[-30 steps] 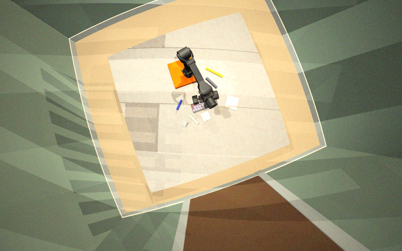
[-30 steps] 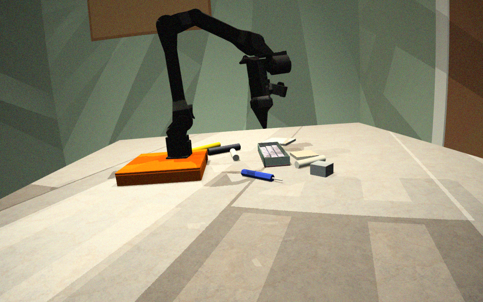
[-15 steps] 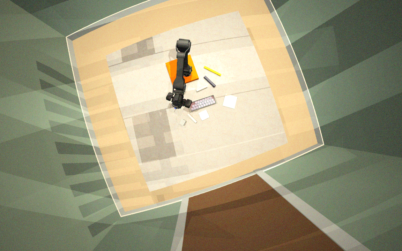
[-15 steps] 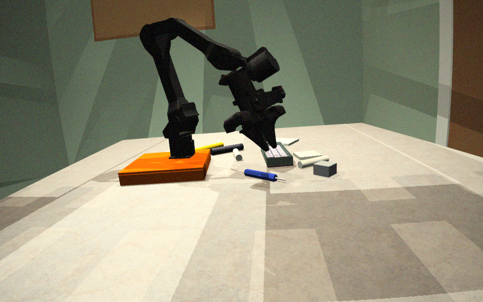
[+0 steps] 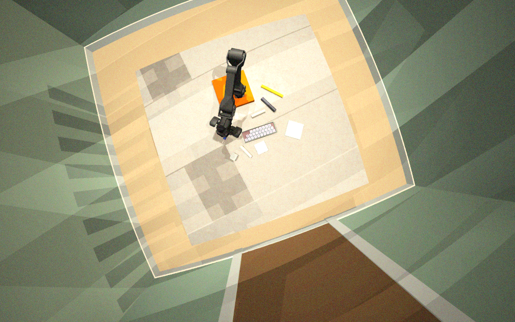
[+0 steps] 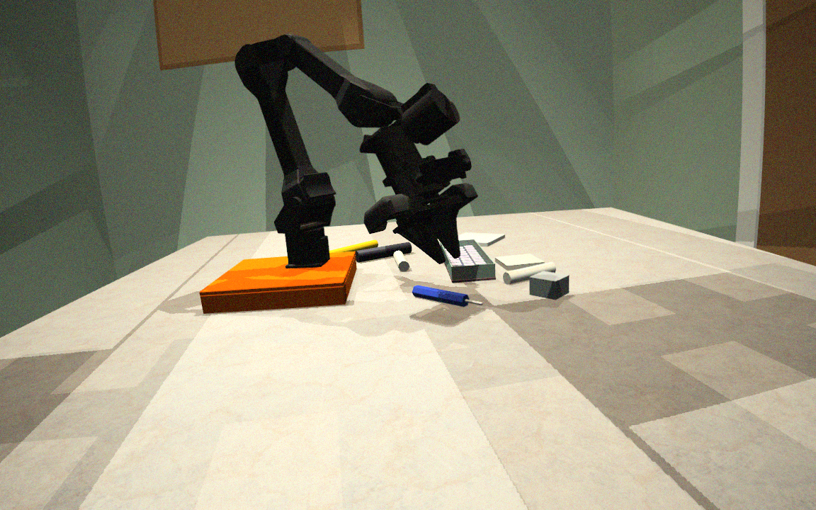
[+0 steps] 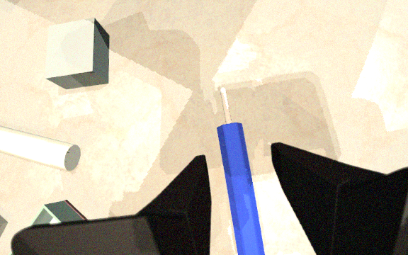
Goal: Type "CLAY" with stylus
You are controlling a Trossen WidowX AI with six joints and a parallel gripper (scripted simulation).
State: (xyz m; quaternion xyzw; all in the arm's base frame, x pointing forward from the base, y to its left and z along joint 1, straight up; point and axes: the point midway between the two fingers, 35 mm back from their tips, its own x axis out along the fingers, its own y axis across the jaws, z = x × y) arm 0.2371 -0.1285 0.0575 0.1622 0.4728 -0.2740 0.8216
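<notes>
My gripper tip is 5 cm above the blue stylus, 1 cm to the left of it and 1 cm short of it. The rest, counted from my gripper tip: dark cylinder: 31 cm to the left, 14 cm behind, 5 cm below; then dark block: 14 cm ahead, 5 cm below, 2 cm to the left; then tan card: 20 cm to the left, 12 cm ahead, 6 cm below.
</notes>
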